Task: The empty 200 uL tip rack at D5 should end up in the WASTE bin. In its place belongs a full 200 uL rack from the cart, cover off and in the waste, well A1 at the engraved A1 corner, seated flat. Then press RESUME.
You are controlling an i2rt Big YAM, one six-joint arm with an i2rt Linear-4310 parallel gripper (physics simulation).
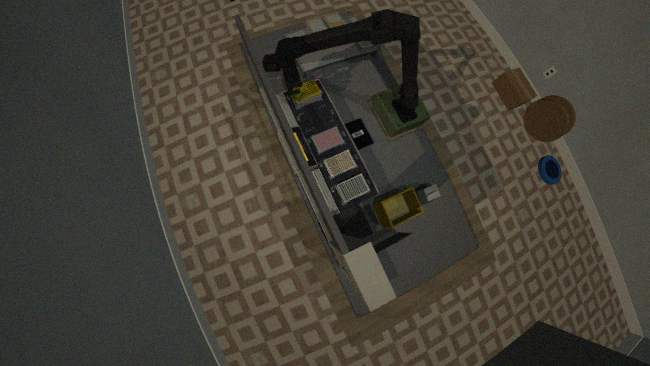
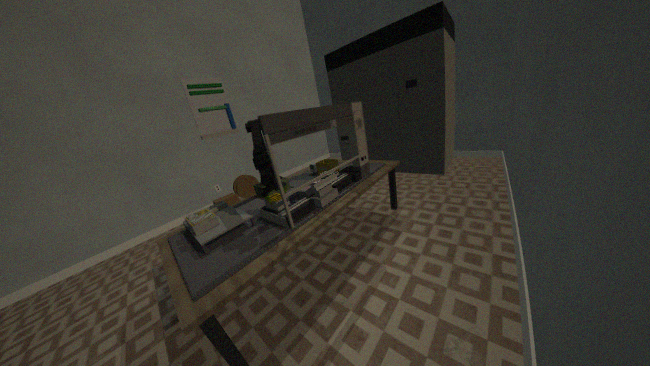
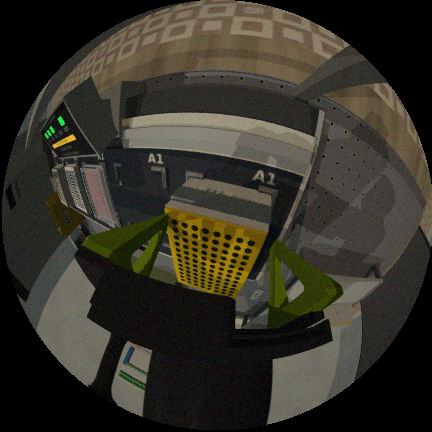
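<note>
The empty tip rack has a yellow top with dark open holes and a grey body. It stands at the deck's end slot, beside an engraved A1 mark. My gripper is open, its green fingers apart on either side of the rack's top, with nothing gripped. Finger contact with the rack cannot be told. The yellow bin stands beyond the deck's far end. Racks lie on the sloped cart. A display shows a yellow bar; its lettering is unreadable.
A bare dark slot lies between the yellow rack and a pink plate. Two light racks stand beyond it. A frame with an upper beam and posts runs along the deck. A white box stands at the table's far end.
</note>
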